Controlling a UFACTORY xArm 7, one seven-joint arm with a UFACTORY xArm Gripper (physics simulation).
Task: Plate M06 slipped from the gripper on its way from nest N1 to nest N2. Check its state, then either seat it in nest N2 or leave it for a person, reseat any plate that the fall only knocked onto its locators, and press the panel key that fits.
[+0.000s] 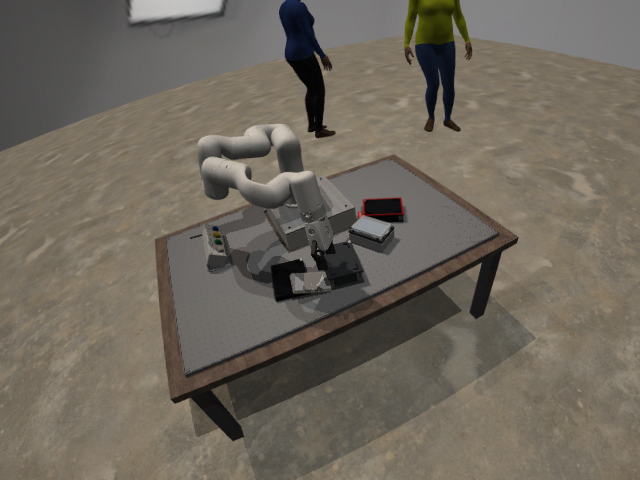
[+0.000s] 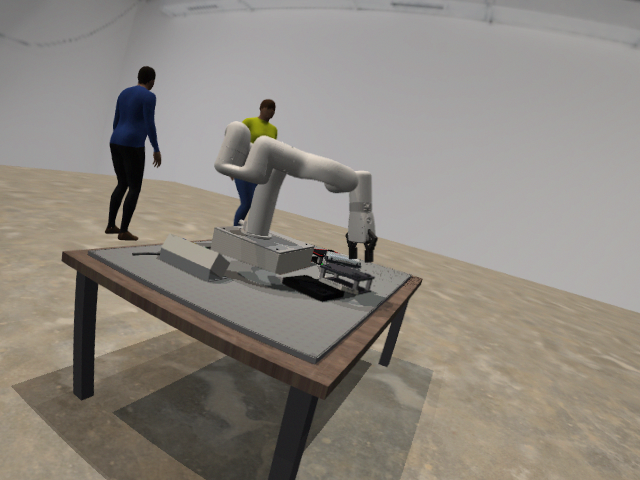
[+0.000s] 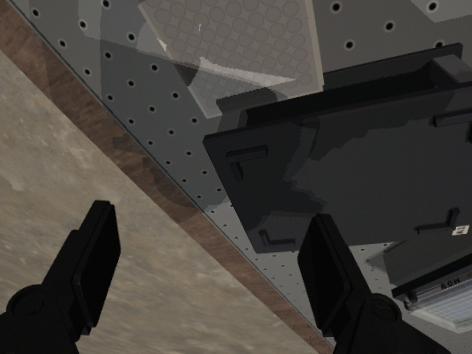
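Pixels of known places: gripper, fingertip midpoint: (image 1: pixel 327 261) (image 2: pixel 360 260) (image 3: pixel 214 231); arm's base at its link origin: (image 2: pixel 256 234).
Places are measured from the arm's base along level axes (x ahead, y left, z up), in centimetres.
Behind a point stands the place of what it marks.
Note:
My gripper (image 1: pixel 322 255) {x 44.7, y -11.1, z 3.6 cm} (image 2: pixel 360 259) {x 44.7, y -11.1, z 3.6 cm} (image 3: pixel 214 231) {x 44.7, y -11.1, z 3.6 cm} is open and empty, fingers pointing down, above the front part of a raised dark nest (image 1: pixel 343 263) {x 43.0, y -4.6, z -2.5 cm} (image 2: pixel 347 271) {x 40.2, y -5.3, z -2.5 cm} (image 3: pixel 360 165) {x 38.8, y -6.2, z -2.5 cm}. No plate sits between the L-shaped locators on this nest. A pale clear well plate (image 1: pixel 311 282) {x 42.0, y -17.0, z -4.8 cm} (image 3: pixel 240 35) {x 41.1, y -15.8, z -5.0 cm} lies off the nest, beside its edge, with one end over a flat black tray (image 1: pixel 281 283) {x 34.9, y -25.3, z -6.0 cm} (image 2: pixel 310 287) {x 34.2, y -26.3, z -6.0 cm}. No label on it can be read. Another clear plate (image 1: pixel 371 228) {x 35.0, y 13.0, z -1.0 cm} (image 2: pixel 342 259) {x 34.2, y 9.8, z -1.7 cm} (image 3: pixel 450 306) {x 37.2, y 12.8, z -1.1 cm} rests on a grey nest (image 1: pixel 369 239) {x 37.4, y 10.2, z -3.4 cm}; its label is too unclear to read surely. The key panel (image 1: pixel 212 253) {x 10.1, y -42.1, z -0.4 cm} (image 2: pixel 192 257) {x 2.2, y -44.1, z -3.5 cm} stands at the left.
A red-rimmed black tray (image 1: pixel 382 207) {x 23.2, y 27.2, z -4.2 cm} lies at the back right. The arm's base box (image 1: pixel 299 235) {x 17.7, y -9.0, z -4.0 cm} (image 2: pixel 261 250) {x 9.8, y -13.5, z -2.3 cm} stands behind the dark nest. The wooden table edge (image 1: pixel 330 329) {x 58.9, y -20.3, z -9.5 cm} (image 3: pixel 165 205) {x 60.3, y -5.2, z -9.5 cm} runs along the front. Two people, in blue (image 1: pixel 299 31) (image 2: pixel 135 116) and yellow (image 1: pixel 434 23) (image 2: pixel 260 129), stand beyond the table.

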